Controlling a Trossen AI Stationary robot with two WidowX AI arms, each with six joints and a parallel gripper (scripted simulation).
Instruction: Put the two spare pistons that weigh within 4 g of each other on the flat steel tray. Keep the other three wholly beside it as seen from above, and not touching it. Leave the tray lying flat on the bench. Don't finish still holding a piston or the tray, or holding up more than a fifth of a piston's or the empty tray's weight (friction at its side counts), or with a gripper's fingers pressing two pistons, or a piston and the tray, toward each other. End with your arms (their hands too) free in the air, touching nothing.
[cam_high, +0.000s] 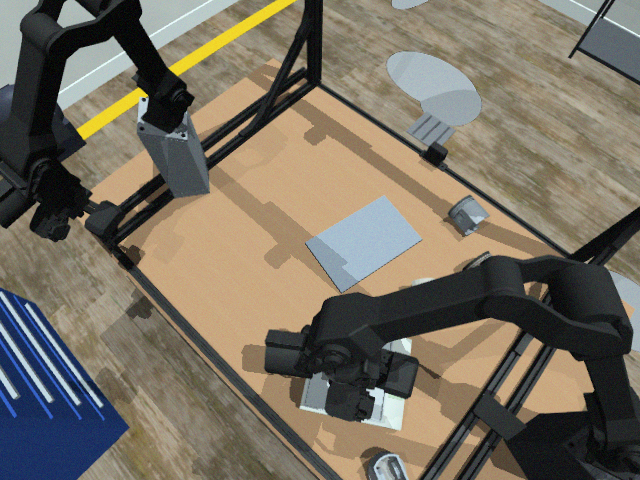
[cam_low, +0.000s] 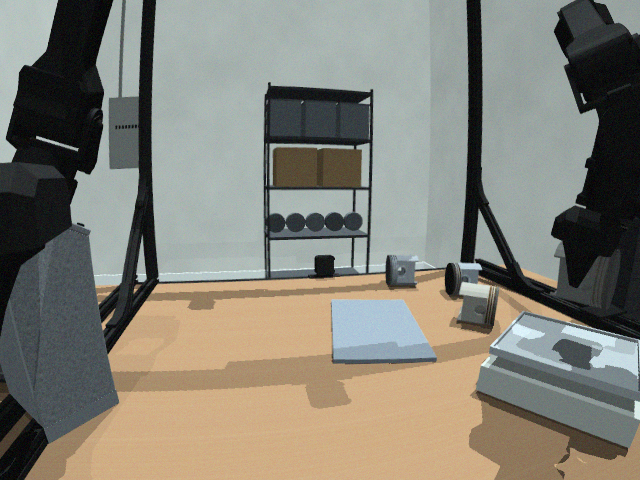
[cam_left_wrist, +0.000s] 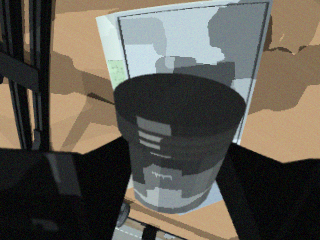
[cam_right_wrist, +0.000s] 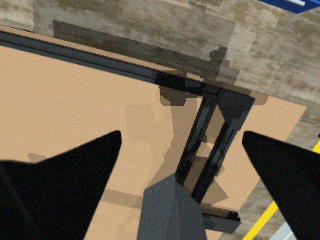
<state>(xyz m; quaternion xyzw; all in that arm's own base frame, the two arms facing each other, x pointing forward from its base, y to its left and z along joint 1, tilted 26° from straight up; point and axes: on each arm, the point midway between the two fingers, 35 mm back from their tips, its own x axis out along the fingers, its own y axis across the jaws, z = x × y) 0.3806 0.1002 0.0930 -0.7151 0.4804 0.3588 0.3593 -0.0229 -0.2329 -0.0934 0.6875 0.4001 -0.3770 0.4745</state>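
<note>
Right now the flat steel tray is 260 mm behind my left hand, 180 mm below it and 160 mm to the right of it.
</note>
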